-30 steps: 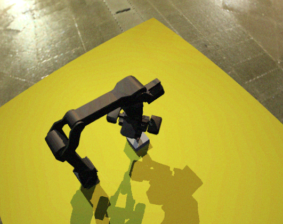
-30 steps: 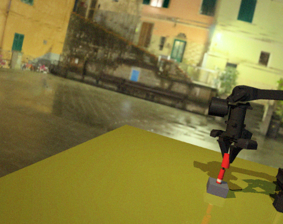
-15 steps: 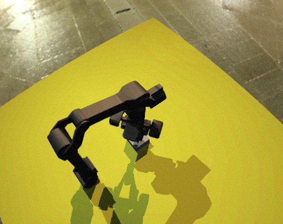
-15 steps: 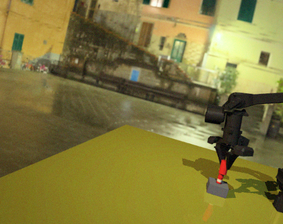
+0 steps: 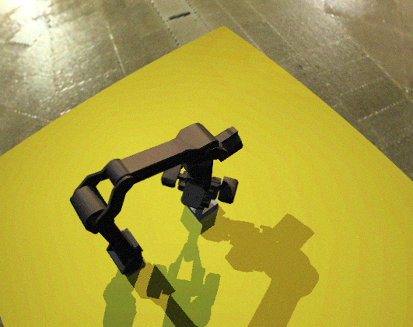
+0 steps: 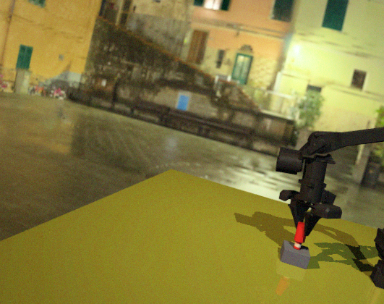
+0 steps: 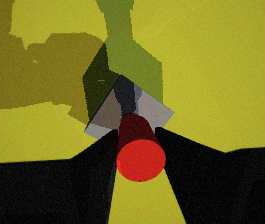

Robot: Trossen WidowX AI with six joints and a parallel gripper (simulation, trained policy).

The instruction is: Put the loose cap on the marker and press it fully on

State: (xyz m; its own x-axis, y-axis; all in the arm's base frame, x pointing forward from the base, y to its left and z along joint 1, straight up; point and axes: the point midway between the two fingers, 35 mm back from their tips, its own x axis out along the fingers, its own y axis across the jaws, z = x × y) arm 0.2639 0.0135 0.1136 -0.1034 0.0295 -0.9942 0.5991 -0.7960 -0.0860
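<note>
The grey holder block is 60 mm below my gripper tip. Also, from my gripper tip: red cap (right at my gripper tip).
</note>
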